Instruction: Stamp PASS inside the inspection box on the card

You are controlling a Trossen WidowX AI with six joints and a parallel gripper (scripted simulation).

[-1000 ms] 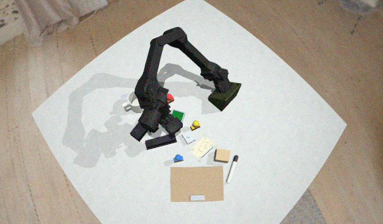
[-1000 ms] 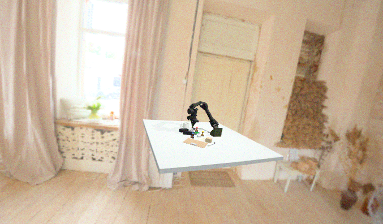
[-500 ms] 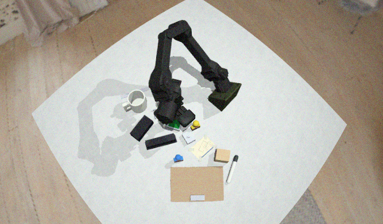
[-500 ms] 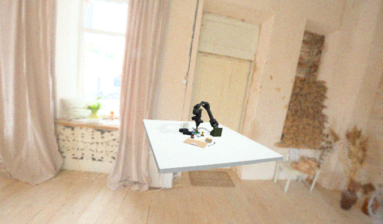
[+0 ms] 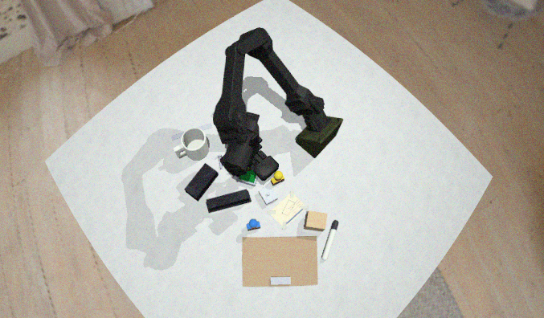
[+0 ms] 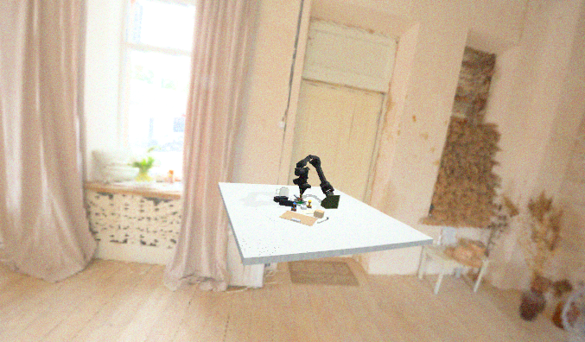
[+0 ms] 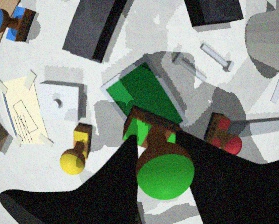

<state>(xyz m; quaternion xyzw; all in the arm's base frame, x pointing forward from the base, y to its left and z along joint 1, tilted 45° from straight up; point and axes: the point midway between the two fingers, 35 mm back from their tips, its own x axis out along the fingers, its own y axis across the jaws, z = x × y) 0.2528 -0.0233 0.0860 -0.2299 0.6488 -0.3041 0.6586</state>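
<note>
Right now the ink pad is 80 mm below my gripper tip. Round my gripper tip: yellow stamp 40 mm behind, 90 mm to the left, 70 mm below; then blue stamp 130 mm ahead, 130 mm to the left, 70 mm below; then red stamp 50 mm behind, 90 mm to the right, 70 mm below.
</note>
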